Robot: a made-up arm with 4 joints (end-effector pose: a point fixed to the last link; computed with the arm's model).
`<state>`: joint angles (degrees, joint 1 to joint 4).
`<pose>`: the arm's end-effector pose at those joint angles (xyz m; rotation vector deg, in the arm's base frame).
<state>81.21 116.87 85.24 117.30</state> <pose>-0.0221 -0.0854 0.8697 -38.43 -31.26 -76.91</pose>
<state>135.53 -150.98 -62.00 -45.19</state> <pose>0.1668 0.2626 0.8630 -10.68 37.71 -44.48</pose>
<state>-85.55 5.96 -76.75 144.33</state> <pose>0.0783 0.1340 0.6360 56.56 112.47 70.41</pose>
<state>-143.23 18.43 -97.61 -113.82</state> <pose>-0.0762 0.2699 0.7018 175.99 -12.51 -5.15</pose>
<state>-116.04 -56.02 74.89 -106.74</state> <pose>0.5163 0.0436 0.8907 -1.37 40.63 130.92</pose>
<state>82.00 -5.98 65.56 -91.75</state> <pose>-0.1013 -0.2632 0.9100 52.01 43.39 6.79</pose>
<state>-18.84 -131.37 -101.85 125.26</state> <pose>-0.0060 0.0396 0.6754 55.58 74.45 -18.18</pose>
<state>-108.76 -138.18 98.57 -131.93</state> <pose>0.5137 0.2083 0.8566 -52.21 118.53 70.48</pose>
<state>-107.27 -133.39 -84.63 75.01</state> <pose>0.0509 0.0831 0.7447 -12.61 -102.40 143.69</pose>
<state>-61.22 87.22 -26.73 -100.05</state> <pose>-0.1193 0.3651 0.8845 -49.75 7.60 -44.30</pose>
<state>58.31 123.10 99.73 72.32</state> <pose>0.0533 -0.0005 0.9340 -57.73 -54.21 -123.34</pose>
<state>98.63 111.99 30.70 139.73</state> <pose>0.0399 -0.2069 0.6762 22.03 -16.42 -36.77</pose>
